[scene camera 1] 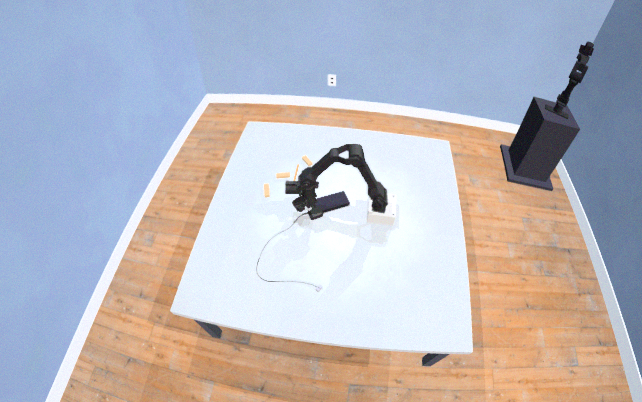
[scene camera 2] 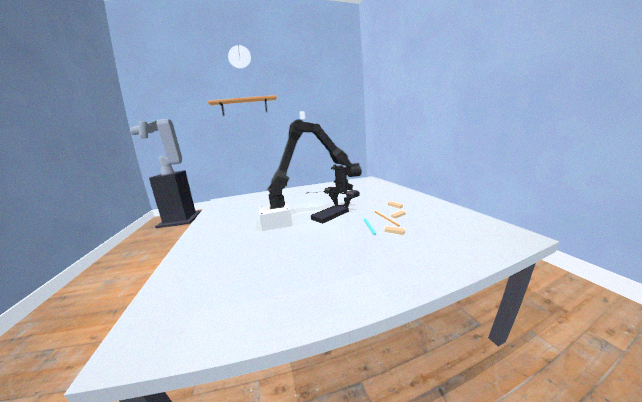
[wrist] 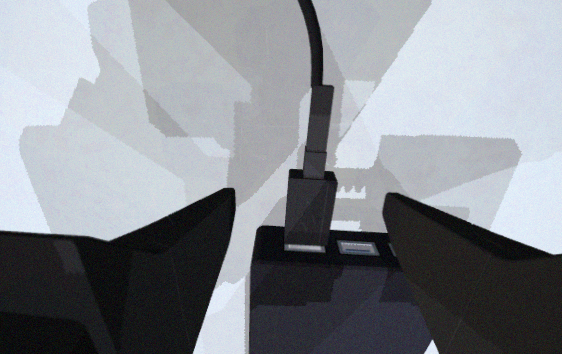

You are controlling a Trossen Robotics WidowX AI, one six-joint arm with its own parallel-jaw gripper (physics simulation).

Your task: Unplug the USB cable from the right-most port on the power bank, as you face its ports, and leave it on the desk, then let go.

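Seen in the pictures: gripper, between the fingertips: (wrist: 310, 201); arm's base, origin of its link: (scene camera 1: 379, 206) (scene camera 2: 277, 206).
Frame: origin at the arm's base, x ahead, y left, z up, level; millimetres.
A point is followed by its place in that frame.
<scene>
The black power bank (scene camera 1: 333, 201) @[x 223, y -25, z -53 mm] (scene camera 2: 330, 214) @[x 229, y -70, z -48 mm] (wrist: 340, 310) @[x 293, y 21, z -50 mm] lies flat on the desk, its port end toward the top of the wrist view. The USB cable's dark plug (wrist: 310, 212) @[x 318, y 57, z -57 mm] sits at the left-most port in that view, which is the right-most when facing the ports; a bright strip shows where they meet. The middle port (wrist: 358, 248) @[x 314, y 27, z -64 mm] is empty, and the third is mostly hidden by the right finger. The cable (scene camera 1: 257, 262) @[x 479, y 384, z -69 mm] (wrist: 316, 50) @[x 358, y 88, z -61 mm] curves away over the desk. My gripper (scene camera 1: 314, 212) @[x 315, y 53, z -72 mm] (scene camera 2: 342, 205) @[x 315, y 53, z -72 mm] (wrist: 310, 201) @[x 315, y 53, z -72 mm] is open, fingers apart on both sides of the plug, not touching it.
The arm's white base (scene camera 1: 382, 212) @[x -20, y 31, z 1 mm] (scene camera 2: 275, 218) @[x -11, y -86, z -25 mm] stands beside the power bank. Several wooden blocks (scene camera 1: 266, 190) @[x 572, y -21, z -57 mm] (scene camera 2: 395, 230) @[x 423, y -295, z -59 mm], an orange stick (scene camera 1: 296, 172) @[x 458, y -182, z -63 mm] (scene camera 2: 387, 218) @[x 457, y -168, z -66 mm] and a turquoise stick (scene camera 2: 370, 227) @[x 353, y -226, z -65 mm] lie on the desk (scene camera 1: 400, 300) @[x -164, y 420, z -72 mm] (scene camera 2: 280, 300) @[x -1, y -518, z -72 mm]. The cable's far end (scene camera 1: 319, 288) @[x 183, y 435, z -69 mm] rests on it.
</scene>
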